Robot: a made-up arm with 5 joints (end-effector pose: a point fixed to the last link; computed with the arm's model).
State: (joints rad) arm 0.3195 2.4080 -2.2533 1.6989 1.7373
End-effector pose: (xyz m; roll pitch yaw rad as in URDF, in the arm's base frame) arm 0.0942 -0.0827 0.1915 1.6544 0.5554 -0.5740
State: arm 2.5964 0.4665 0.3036 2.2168 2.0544
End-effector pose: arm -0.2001 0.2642 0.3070 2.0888 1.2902 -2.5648
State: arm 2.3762 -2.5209 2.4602 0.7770 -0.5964
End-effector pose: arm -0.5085 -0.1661 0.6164 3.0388 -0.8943 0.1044
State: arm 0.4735 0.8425 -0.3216 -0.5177 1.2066
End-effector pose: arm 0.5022 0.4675 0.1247 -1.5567 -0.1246 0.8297
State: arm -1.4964 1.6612 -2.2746 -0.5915 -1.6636
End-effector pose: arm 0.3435 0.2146 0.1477 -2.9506 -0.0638 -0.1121
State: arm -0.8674 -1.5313 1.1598 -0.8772 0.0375
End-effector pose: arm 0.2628 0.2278 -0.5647 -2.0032 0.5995 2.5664
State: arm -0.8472 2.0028 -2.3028 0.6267 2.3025
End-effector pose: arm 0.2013 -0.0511 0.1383 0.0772 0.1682 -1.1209
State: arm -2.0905 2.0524 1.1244 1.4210 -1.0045
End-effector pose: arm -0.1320 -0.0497 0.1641 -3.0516 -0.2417 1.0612
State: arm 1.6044 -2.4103 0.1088 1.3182 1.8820
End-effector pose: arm 0.0272 -0.2900 0.5521 -1.1088 0.2989 -2.8919
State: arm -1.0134 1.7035 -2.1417 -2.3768 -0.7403
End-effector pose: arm 0.0481 0.3553 0.1432 1.7399 0.0140 1.8398
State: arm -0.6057 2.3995 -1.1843 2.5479 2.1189
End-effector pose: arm -0.0386 -0.0432 -0.0392 0.3144 0.9380 -1.2504
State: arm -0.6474 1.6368 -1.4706 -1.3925 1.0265
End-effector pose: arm 0.1046 0.4773 0.0662 -0.3768 -0.1021 1.5762
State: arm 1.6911 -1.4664 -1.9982 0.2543 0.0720
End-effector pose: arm -0.3979 -0.1770 0.7724 1.5036 0.1591 2.4540
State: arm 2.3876 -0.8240 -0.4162 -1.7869 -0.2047
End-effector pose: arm -0.3260 0.0875 0.8622 1.2214 -0.9388 -0.2495
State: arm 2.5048 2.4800 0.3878 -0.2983 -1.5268
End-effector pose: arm 0.1867 -0.1747 0.3772 -1.2365 -0.1469 0.5013
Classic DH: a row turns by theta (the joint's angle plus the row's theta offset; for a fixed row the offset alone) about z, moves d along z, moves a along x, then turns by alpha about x. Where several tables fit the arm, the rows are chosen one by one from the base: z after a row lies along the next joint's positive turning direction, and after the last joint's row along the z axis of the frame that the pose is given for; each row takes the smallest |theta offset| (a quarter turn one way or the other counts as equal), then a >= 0, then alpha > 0; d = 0 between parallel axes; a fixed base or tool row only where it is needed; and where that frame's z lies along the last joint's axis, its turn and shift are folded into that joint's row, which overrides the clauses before.
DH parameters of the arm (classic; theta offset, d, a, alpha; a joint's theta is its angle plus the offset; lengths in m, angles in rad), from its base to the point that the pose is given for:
base (fixed): 0 0.106 0 1.5708
joint 1: 0 -0.018 0.392 -1.5708
joint 2: 0 0.009 0.106 -1.5708
joint 3: 1.3054 0 0.2135 3.1416
joint 4: -0.2654 -0.321 0.009 1.5708
joint 5: 1.5708 -0.159 0.021 -1.5708
tool (fixed): 1.5708 -0.066 0 0

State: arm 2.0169 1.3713 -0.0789 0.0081 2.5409
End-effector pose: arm 0.0390 0.4026 0.3050 1.7049 -0.1411 1.7368
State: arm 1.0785 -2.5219 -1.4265 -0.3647 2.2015
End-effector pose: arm -0.0474 -0.4159 0.4334 -1.6630 -0.0632 -2.8541
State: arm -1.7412 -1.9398 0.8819 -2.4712 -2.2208
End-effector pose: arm -0.2819 0.0427 -0.6732 0.7489 0.3932 1.4109
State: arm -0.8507 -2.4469 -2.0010 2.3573 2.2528
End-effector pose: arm 0.2307 -0.3663 -0.1877 3.0363 0.9593 2.7446
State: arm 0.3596 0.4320 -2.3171 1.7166 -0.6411
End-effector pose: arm 0.2448 0.3558 0.3187 -2.0904 1.1923 -2.3502
